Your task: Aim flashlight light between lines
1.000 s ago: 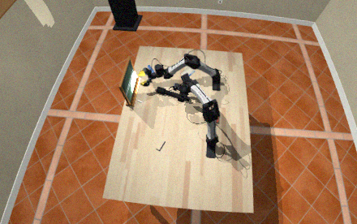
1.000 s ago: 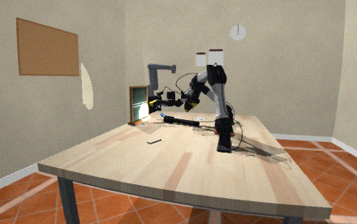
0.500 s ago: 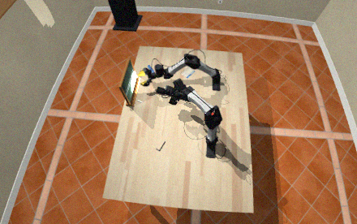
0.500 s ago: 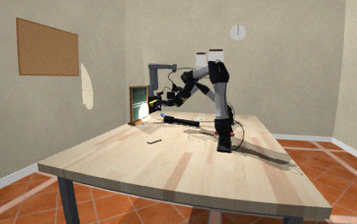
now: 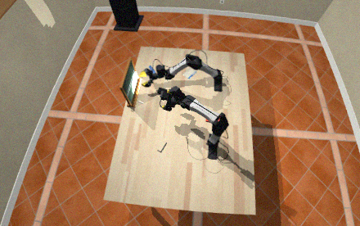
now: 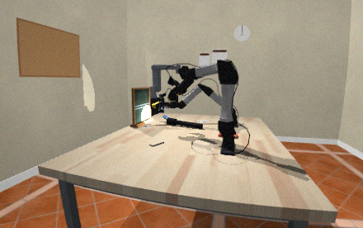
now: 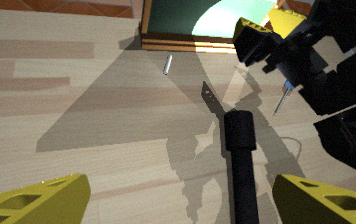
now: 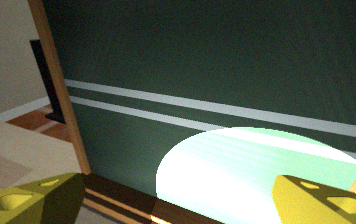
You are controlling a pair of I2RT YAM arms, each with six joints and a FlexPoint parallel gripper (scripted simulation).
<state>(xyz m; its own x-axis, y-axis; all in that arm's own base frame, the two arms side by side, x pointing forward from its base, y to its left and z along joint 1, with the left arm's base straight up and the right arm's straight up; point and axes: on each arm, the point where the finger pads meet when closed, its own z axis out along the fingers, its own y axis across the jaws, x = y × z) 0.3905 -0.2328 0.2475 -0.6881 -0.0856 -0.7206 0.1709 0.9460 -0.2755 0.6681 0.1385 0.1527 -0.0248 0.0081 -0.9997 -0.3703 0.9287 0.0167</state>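
Note:
My right gripper is now 80 mm short of the green board and 40 mm to the right of it. Also, from my right hand: flashlight head 190 mm behind, 10 mm to the left, 120 mm below; white stick 130 mm to the left, 150 mm below; blue screwdriver 50 mm behind, 200 mm to the right, 140 mm below.

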